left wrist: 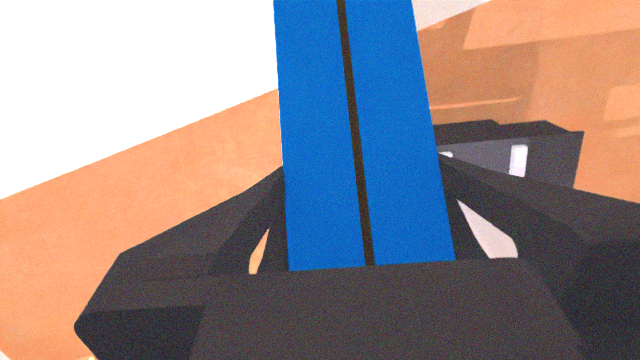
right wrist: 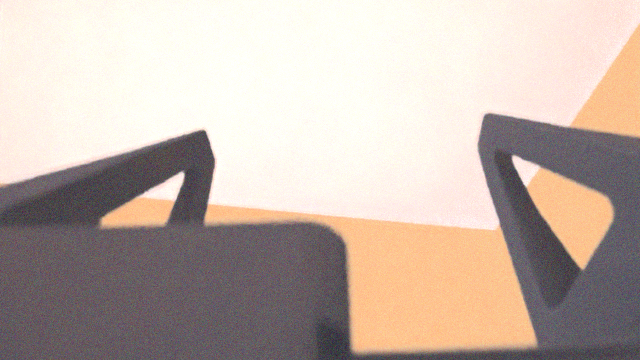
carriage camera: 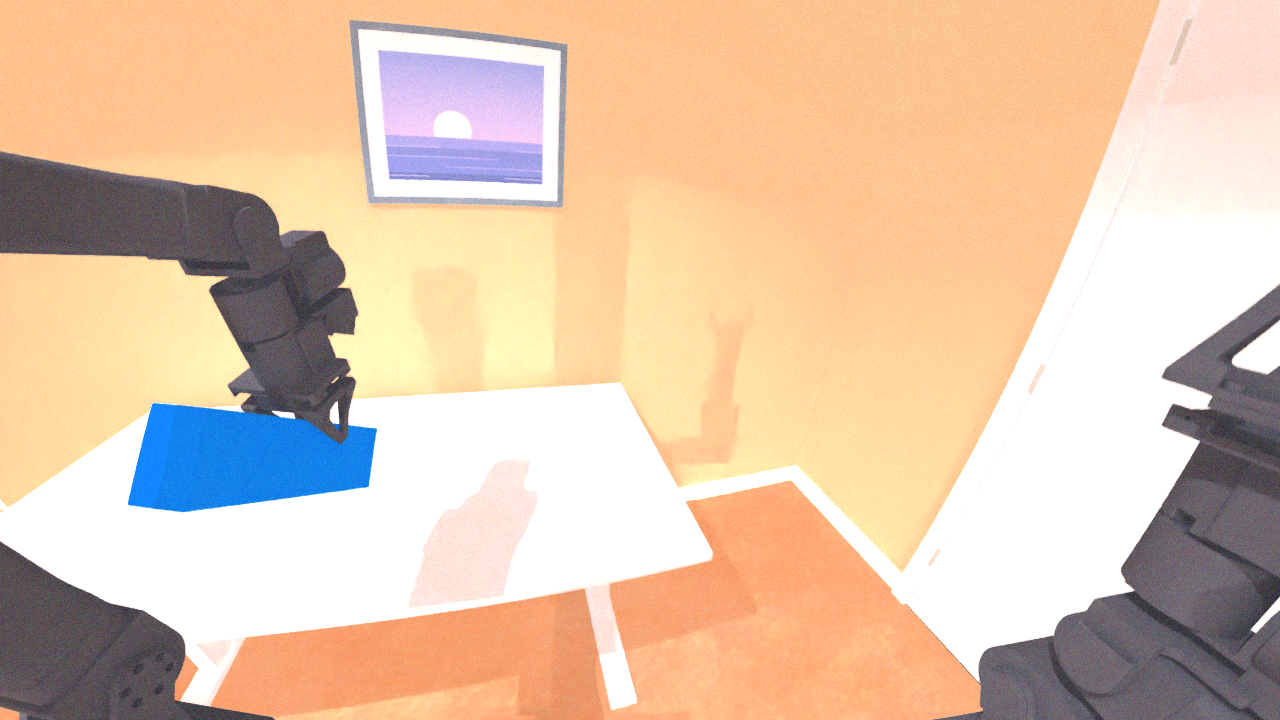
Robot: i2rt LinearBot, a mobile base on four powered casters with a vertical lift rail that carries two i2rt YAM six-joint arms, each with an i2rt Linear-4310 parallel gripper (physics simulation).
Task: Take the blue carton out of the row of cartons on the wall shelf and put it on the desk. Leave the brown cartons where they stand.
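Frame: origin at the left arm's base, x ahead, y left, z up, level; metres.
Where they show: left gripper, fingertip midpoint: (left wrist: 358,173) (carriage camera: 323,437); right gripper, fingertip midpoint: (right wrist: 342,137).
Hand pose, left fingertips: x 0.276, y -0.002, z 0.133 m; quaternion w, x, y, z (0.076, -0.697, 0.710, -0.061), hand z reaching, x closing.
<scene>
After its pixels a point has its place.
The blue carton (carriage camera: 268,458) @[x 0.179, y -0.030, z 0.180 m] (left wrist: 350,125) @[x 0.297, y 0.000, z 0.140 m] is a long box with a dark line along one face in the left wrist view. My left gripper (carriage camera: 313,431) @[x 0.276, y -0.002, z 0.133 m] (left wrist: 358,173) @[x 0.276, y -0.002, z 0.133 m] is shut on it and holds it near its right end in the carriage camera. The carton appears in front of the white desk (carriage camera: 590,501) @[x 0.570, y -0.312, z -0.230 m] (left wrist: 125,75) @[x 0.297, y 0.298, z -0.230 m]; how high it hangs above the top I cannot tell. My right gripper (right wrist: 342,137) @[x 0.026, y -0.700, z 0.443 m] is open and empty, away at the right of the carriage camera. The wall shelf and the brown cartons do not show in these views.
A framed picture (carriage camera: 358,116) @[x 1.000, y 0.361, z 0.587 m] hangs on the orange wall (carriage camera: 760,223) @[x 1.360, y -0.856, z 0.362 m] behind the desk. A white door (carriage camera: 1118,358) @[x 0.589, y -1.601, z 0.202 m] is at the right in the carriage camera. Desk legs (carriage camera: 611,662) stand on the orange-brown floor (carriage camera: 787,608) @[x 0.741, y -1.056, z -0.950 m]. A shadow falls on the desk top right of the carton.
</scene>
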